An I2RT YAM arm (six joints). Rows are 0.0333 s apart.
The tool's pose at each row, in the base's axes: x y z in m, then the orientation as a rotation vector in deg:
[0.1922, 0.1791, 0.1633, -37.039, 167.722, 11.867]
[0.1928, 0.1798, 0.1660, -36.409, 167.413, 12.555]
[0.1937, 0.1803, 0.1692, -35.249, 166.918, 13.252]
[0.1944, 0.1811, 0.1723, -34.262, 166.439, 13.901]
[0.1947, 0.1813, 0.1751, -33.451, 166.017, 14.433]
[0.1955, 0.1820, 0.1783, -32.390, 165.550, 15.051]
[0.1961, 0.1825, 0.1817, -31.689, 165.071, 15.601]
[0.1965, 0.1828, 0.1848, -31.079, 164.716, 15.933]
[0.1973, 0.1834, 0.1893, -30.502, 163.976, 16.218]
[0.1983, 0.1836, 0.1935, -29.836, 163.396, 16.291]
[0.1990, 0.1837, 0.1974, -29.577, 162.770, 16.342]
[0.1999, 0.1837, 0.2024, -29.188, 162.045, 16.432]
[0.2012, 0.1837, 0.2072, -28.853, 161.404, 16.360]
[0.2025, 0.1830, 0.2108, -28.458, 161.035, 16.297]
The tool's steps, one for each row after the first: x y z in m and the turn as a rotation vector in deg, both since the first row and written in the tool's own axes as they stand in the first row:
[-0.0013, 0.0007, -0.0025, -0.351, -0.501, 0.369]
[-0.0028, 0.0011, -0.0054, -0.637, -1.302, 1.040]
[-0.0043, 0.0018, -0.0083, -0.912, -2.037, 1.606]
[-0.0051, 0.0021, -0.0110, -1.137, -2.664, 2.069]
[-0.0066, 0.0028, -0.0139, -1.395, -3.391, 2.692]
[-0.0079, 0.0033, -0.0171, -1.638, -4.040, 3.080]
[-0.0089, 0.0037, -0.0200, -1.762, -4.534, 3.425]
[-0.0106, 0.0044, -0.0243, -1.805, -5.387, 3.674]
[-0.0122, 0.0046, -0.0283, -1.719, -6.092, 4.004]
[-0.0135, 0.0048, -0.0320, -1.646, -6.751, 4.058]
[-0.0151, 0.0049, -0.0368, -1.576, -7.536, 4.183]
[-0.0171, 0.0049, -0.0414, -1.411, -8.220, 4.280]
[-0.0185, 0.0041, -0.0449, -1.285, -8.654, 4.470]

